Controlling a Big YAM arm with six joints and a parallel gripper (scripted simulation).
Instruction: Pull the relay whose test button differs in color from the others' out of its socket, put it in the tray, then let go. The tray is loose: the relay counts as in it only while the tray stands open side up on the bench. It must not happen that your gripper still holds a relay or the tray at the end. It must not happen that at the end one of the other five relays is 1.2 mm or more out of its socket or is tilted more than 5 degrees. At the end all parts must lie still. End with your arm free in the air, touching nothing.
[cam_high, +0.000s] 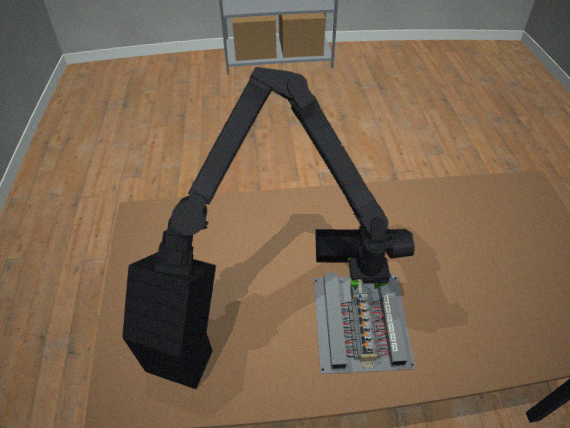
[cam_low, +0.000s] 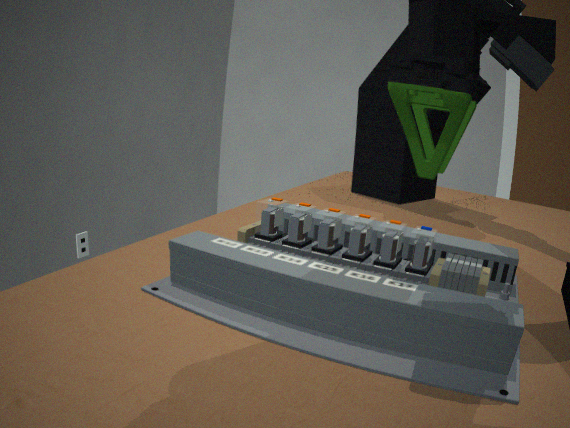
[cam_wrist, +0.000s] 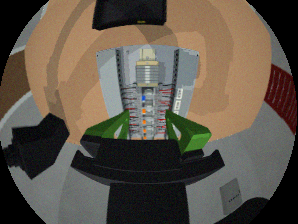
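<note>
Now: hand 8 cm above the relay. Also, from my hand: black tray (5 cm behind, 23 cm to the left, 11 cm below).
</note>
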